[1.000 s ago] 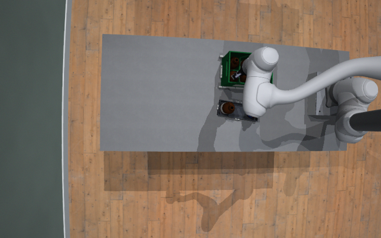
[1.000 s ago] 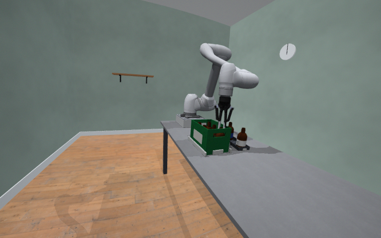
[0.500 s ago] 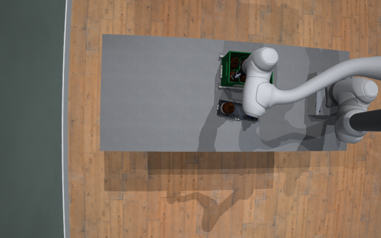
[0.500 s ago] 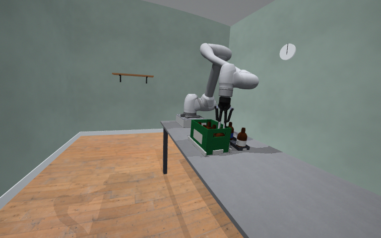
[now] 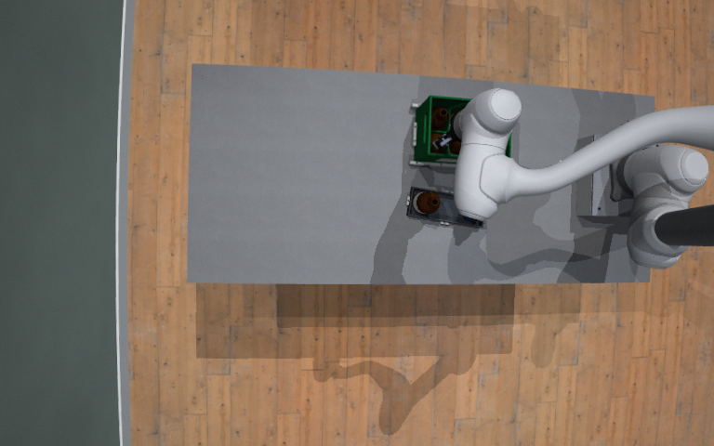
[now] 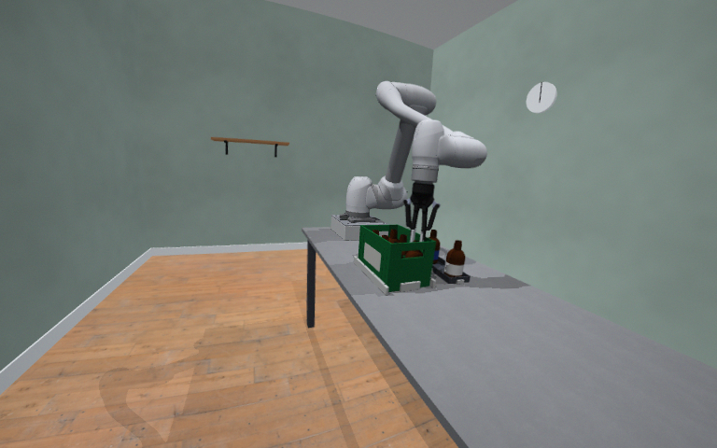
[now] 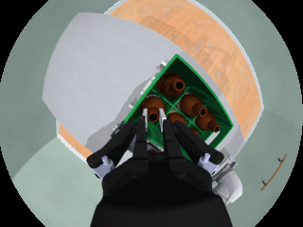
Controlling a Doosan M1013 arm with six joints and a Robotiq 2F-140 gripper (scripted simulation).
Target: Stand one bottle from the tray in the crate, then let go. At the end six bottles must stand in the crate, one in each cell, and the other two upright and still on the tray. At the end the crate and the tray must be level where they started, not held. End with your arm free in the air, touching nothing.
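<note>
The brown bottle is 9 cm below my hand. Round my hand: green crate 9 cm behind, 3 cm to the right, 9 cm below; then dark tray 5 cm behind, 21 cm to the left, 16 cm below.
</note>
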